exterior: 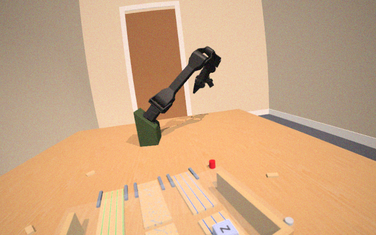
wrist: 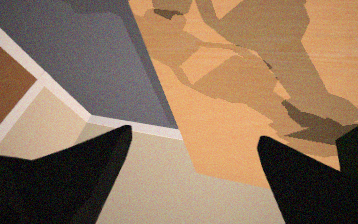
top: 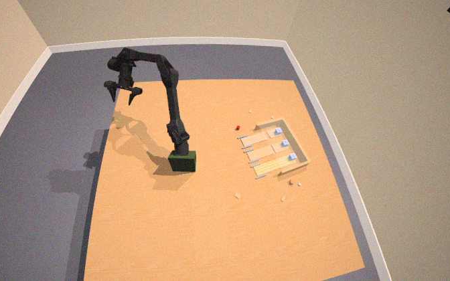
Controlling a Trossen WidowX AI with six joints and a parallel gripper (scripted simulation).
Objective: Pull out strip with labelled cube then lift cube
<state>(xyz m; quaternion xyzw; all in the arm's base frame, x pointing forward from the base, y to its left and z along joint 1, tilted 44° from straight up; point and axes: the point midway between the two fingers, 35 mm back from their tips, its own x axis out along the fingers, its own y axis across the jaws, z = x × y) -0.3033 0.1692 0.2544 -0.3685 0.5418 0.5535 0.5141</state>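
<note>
Right now my gripper tip is 63 cm short of the red cylinder, 18 cm above it and 8 cm to the left of it.
</note>
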